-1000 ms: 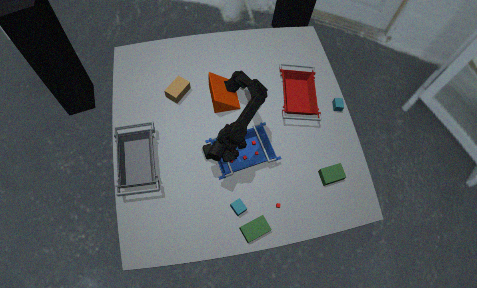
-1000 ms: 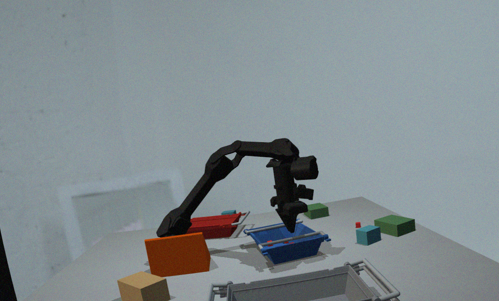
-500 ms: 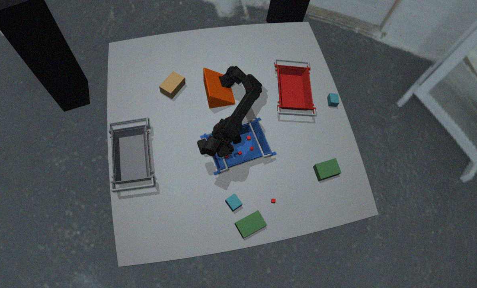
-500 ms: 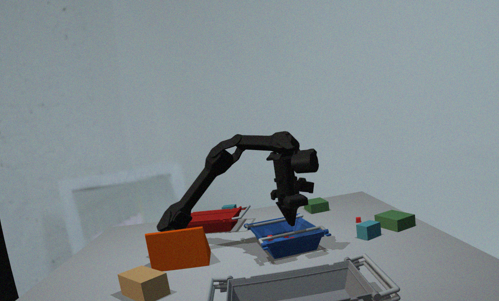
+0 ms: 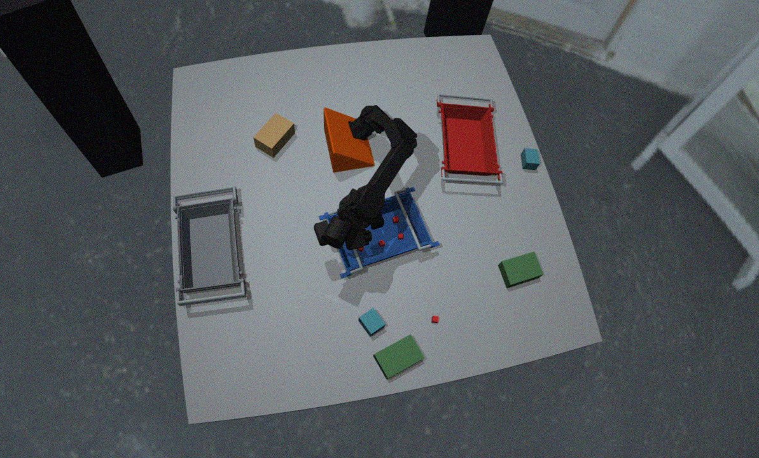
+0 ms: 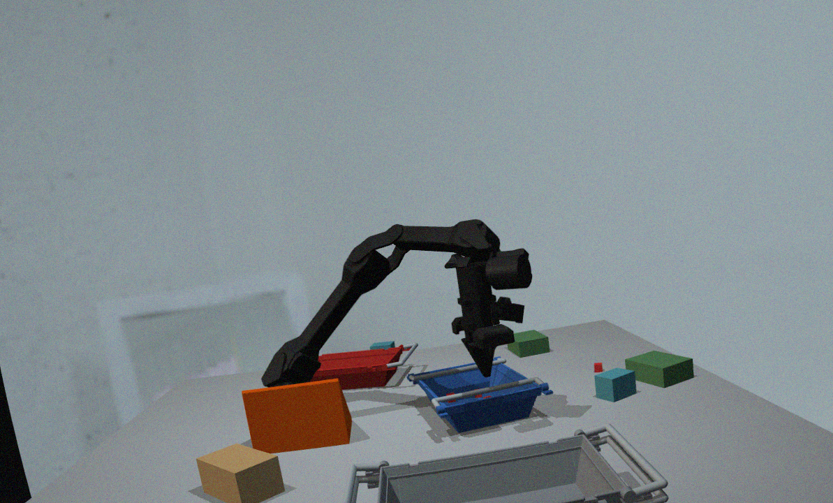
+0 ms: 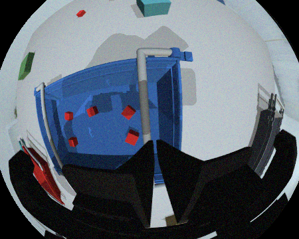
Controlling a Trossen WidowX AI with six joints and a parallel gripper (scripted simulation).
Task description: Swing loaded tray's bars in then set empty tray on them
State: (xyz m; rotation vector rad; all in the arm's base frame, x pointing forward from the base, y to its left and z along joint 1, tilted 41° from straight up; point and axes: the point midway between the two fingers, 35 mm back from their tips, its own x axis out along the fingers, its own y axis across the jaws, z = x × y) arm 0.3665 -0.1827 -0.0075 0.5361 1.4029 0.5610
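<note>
My gripper tip is now 500 mm to the right of the red tray, 250 mm past it and 40 mm above it. The rest, counted from my gripper tip: red cube: 290 mm ahead, 180 mm to the left, 80 mm below; tan block: 440 mm behind, 130 mm to the right, 60 mm below.
</note>
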